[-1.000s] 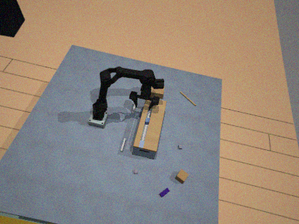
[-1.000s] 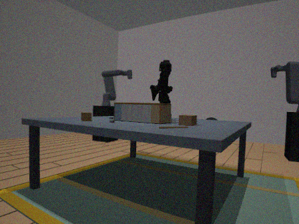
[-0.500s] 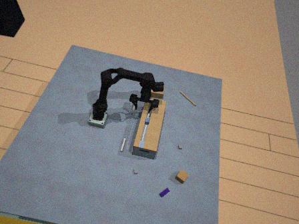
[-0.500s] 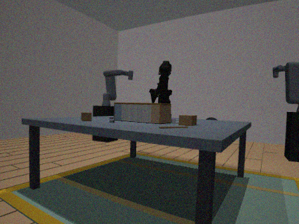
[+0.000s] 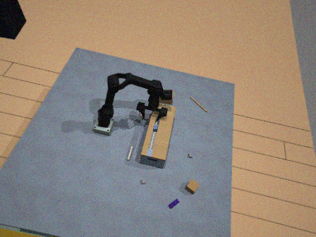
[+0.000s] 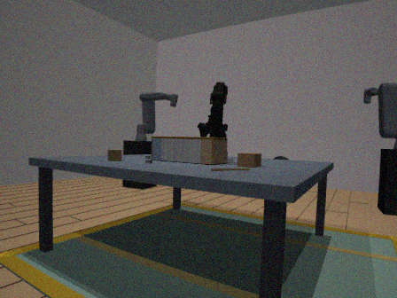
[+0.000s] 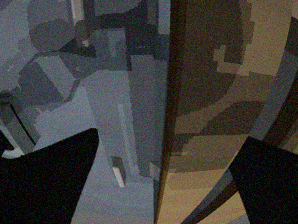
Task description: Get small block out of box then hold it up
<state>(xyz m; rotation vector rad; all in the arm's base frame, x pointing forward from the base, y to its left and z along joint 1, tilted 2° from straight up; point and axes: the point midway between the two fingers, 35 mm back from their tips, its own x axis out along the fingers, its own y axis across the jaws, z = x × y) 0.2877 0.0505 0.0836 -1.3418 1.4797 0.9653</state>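
Right now the blue block is 50 mm to the right of my gripper tip, 40 mm ahead of it and 10 mm below it. From my gripper tip the other things lie so: tan cube 370 mm to the right, 290 mm ahead, 70 mm below; thin wooden stick 340 mm ahead, 250 mm to the left, 100 mm below; long box 70 mm to the right, 40 mm below, 30 mm ahead.
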